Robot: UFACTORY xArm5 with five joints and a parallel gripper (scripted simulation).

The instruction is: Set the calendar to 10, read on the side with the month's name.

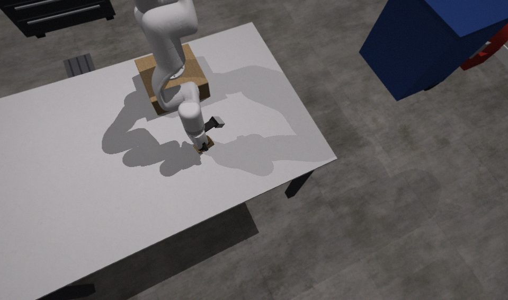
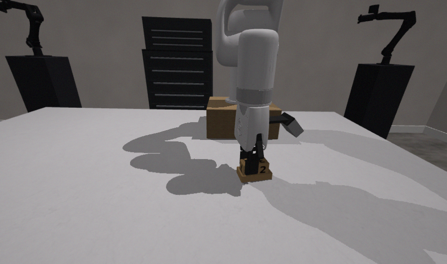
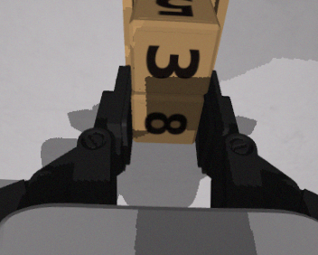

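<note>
Right now my hand is 20 mm to the right of the wooden calendar tray and 30 mm above it.
</note>
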